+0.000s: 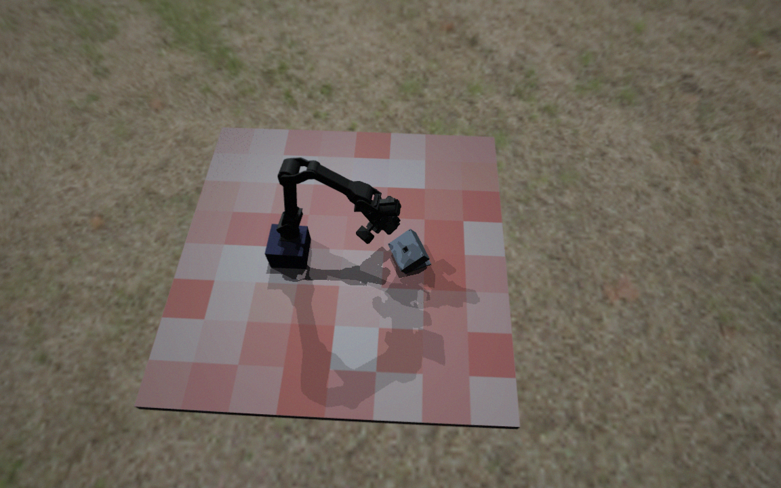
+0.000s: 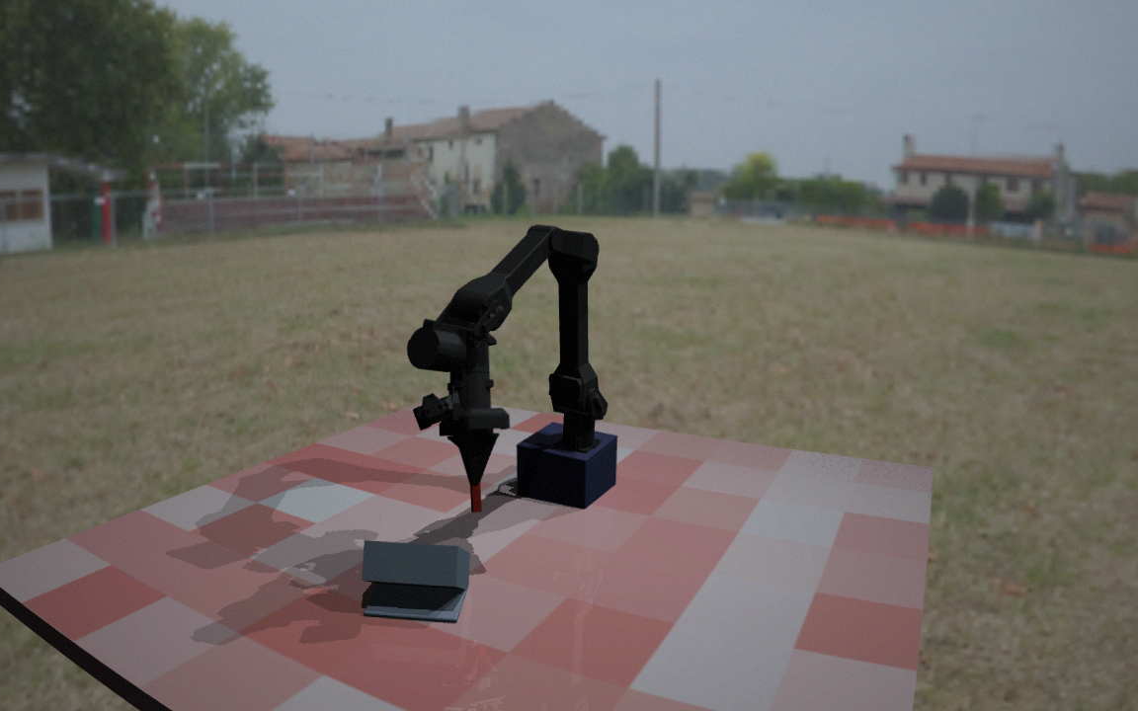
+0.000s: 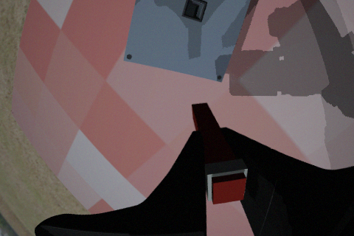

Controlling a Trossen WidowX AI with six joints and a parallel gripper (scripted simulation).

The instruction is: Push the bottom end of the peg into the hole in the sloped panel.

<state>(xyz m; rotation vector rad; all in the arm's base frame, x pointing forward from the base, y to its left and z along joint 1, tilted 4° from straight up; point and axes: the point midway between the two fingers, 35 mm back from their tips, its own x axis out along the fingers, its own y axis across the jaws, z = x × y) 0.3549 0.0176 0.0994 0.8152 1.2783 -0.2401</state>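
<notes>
Right now the grey sloped panel is 9 cm ahead of my gripper tip, 4 cm to the right of it and 10 cm below it. The rest, counted from my gripper tip: red square peg (2 cm above).
</notes>
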